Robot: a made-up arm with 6 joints. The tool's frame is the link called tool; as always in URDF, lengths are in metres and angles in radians.
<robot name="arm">
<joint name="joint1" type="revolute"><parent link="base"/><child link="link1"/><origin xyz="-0.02 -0.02 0.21"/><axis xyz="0 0 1"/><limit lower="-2.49" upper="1.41"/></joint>
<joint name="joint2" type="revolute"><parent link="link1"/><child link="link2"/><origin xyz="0.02 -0.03 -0.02"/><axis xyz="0.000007 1 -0.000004"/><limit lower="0.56" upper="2.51"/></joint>
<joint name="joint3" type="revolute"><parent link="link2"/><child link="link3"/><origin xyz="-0.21 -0.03 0.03"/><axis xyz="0.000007 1 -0.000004"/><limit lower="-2.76" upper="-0.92"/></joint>
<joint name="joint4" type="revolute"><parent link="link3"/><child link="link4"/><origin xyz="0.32 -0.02 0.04"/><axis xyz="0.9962 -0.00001 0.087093"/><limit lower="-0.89" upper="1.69"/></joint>
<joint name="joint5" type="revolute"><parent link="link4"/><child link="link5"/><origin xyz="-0.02 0 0"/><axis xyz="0.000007 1 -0.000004"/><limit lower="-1.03" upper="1.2"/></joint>
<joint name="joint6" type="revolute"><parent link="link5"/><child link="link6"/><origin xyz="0.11 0 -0.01"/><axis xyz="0.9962 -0.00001 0.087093"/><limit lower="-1.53" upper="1.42"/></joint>
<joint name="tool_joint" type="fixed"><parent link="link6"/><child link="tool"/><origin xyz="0.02 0 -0.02" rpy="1.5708 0 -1.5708"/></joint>
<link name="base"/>
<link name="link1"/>
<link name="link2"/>
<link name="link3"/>
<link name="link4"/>
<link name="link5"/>
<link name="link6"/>
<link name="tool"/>
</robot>
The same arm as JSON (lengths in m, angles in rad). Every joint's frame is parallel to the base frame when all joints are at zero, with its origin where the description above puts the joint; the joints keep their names.
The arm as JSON. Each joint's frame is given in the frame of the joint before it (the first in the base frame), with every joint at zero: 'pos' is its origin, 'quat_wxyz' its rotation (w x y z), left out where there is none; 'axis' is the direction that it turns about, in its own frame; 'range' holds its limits. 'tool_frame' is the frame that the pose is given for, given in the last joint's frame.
{"length_unit": "m", "angle_unit": "rad", "joints": [
  {"joint": "joint1", "pos": [-0.02, -0.02, 0.21], "axis": "+z", "range": [-2.49, 1.41]},
  {"joint": "joint2", "pos": [0.02, -0.03, -0.02], "axis": "+y", "range": [0.56, 2.51]},
  {"joint": "joint3", "pos": [-0.21, -0.03, 0.03], "axis": "+y", "range": [-2.76, -0.92]},
  {"joint": "joint4", "pos": [0.32, -0.02, 0.04], "axis": [0.9962, 0.0, 0.0871], "range": [-0.89, 1.69]},
  {"joint": "joint5", "pos": [-0.02, 0.0, 0.0], "axis": "+y", "range": [-1.03, 1.2]},
  {"joint": "joint6", "pos": [0.11, 0.0, -0.01], "axis": [0.9962, 0.0, 0.0871], "range": [-1.53, 1.42]}
], "tool_frame": {"pos": [0.02, 0.0, -0.02], "quat_wxyz": [0.499998, 0.5, -0.500002, -0.5]}}

